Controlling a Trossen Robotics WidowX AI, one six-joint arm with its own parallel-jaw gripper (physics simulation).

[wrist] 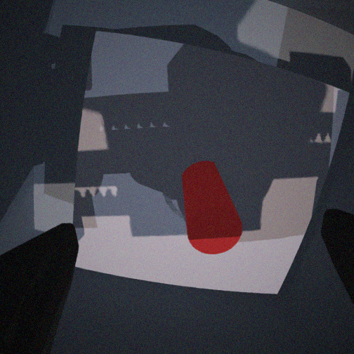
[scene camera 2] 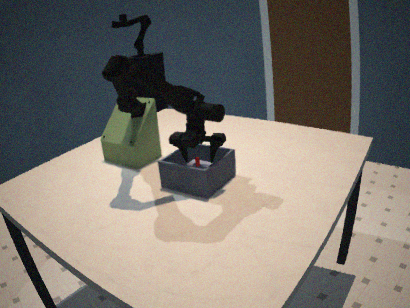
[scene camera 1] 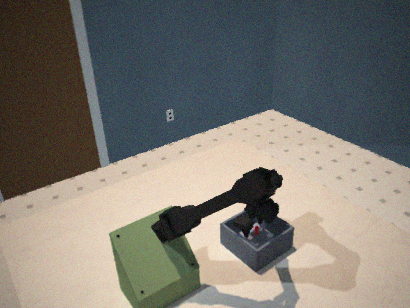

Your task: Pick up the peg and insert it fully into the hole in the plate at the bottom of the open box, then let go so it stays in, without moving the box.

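Places are measured from the arm's base along level axes (x ahead, y left, z up), in metres.
Pixels of known places: gripper, fingertip midpoint: (scene camera 2: 199,162) (scene camera 1: 253,230); arm's base, origin of the base link: (scene camera 2: 138,110) (scene camera 1: 164,229).
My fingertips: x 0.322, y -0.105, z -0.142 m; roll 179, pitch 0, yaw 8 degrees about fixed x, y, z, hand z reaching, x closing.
Note:
For each thing: its top centre in the pictures, then the offset to it from my fingertips. Level surfaces: height alone.
- red peg, middle of its top: (scene camera 2: 197,157) (scene camera 1: 256,227) dx +0.001, dy -0.013, dz +0.022 m
- open dark grey-blue box, middle of its top: (scene camera 2: 196,155) (scene camera 1: 256,225) dx +0.001, dy -0.013, dz +0.032 m
- light table, its level: dz -0.066 m
The red peg (scene camera 1: 256,230) (scene camera 2: 197,161) (wrist: 212,210) stands roughly upright at the pale plate (wrist: 150,260) inside the open dark grey-blue box (scene camera 1: 240,250) (scene camera 2: 182,177) (wrist: 175,325). How deep its lower end sits and the hole itself cannot be told. My gripper (scene camera 2: 200,161) (wrist: 203,231) is open and empty, pointing down. Its fingers reach down inside the box walls, one on each side of the peg and apart from it. In the wrist view the peg shows between the fingertips, a little nearer the right one. In scene camera 1 the hand hides part of the box's inside.
The green sloped arm base (scene camera 1: 155,265) (scene camera 2: 125,150) stands beside the box on the light table (scene camera 1: 60,260) (scene camera 2: 280,200). The box walls rise closely around the fingers. Shadows of the arm fall across the plate and the table.

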